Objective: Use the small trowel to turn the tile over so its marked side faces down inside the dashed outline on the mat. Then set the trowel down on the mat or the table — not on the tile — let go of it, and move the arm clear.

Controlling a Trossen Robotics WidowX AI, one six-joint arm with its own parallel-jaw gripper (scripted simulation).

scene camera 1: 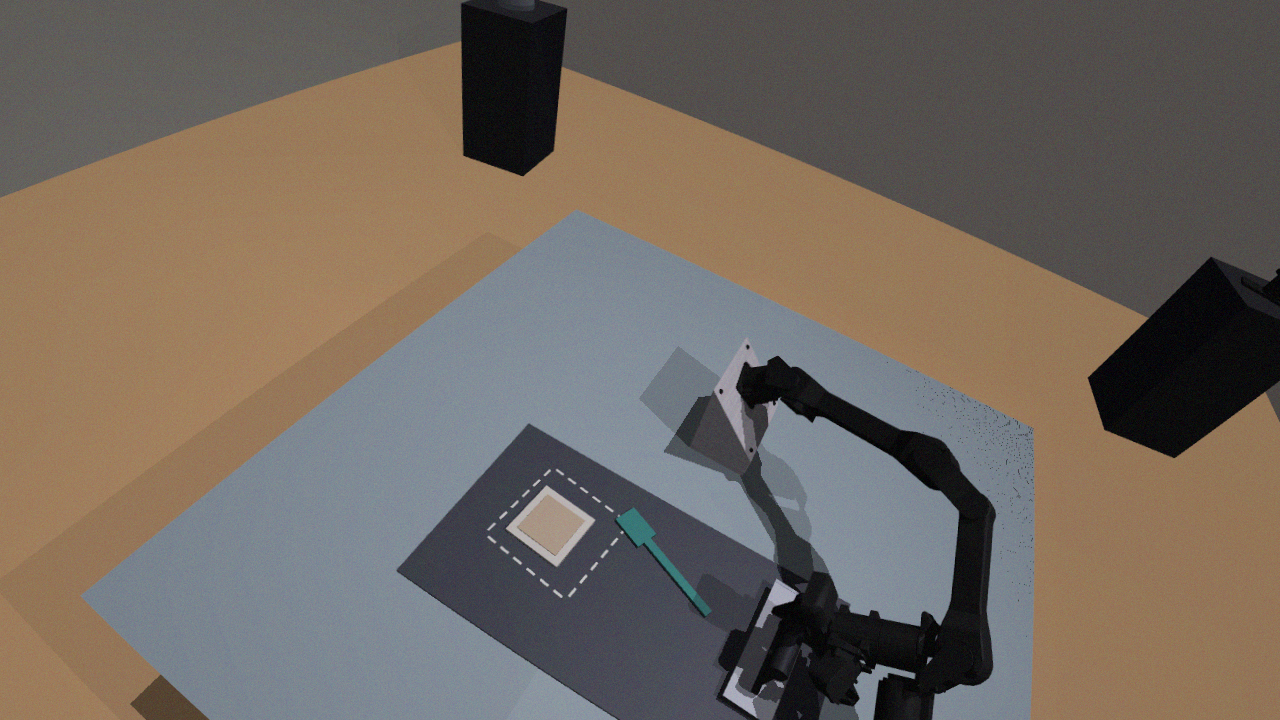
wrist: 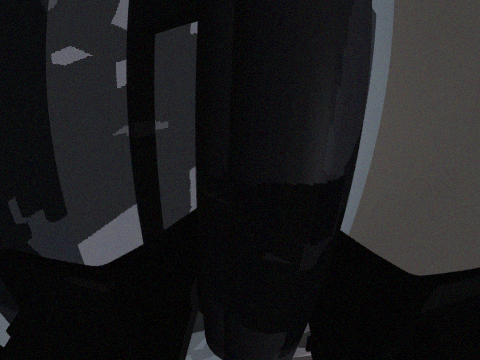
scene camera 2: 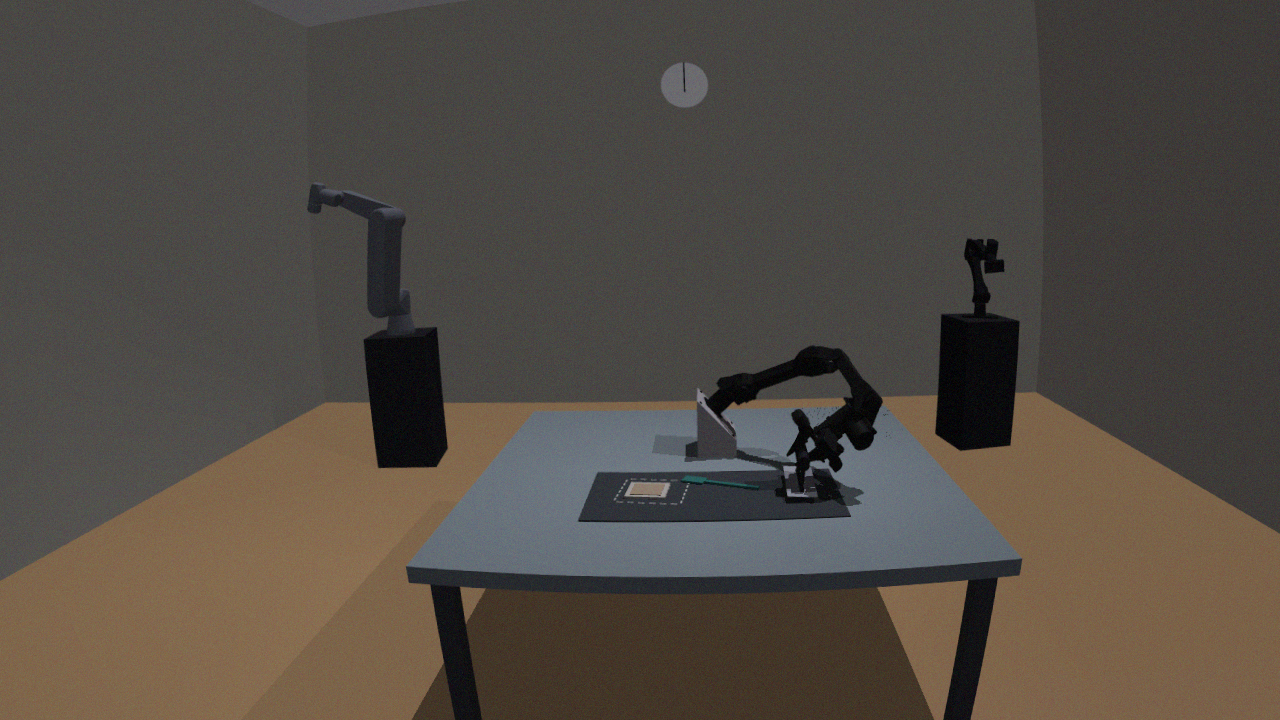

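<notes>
A square tile, a teal trowel, a dark mat and my gripper are shown in the pictures. The wrist view shows my gripper; scene camera 2 shows the gripper as well.
</notes>
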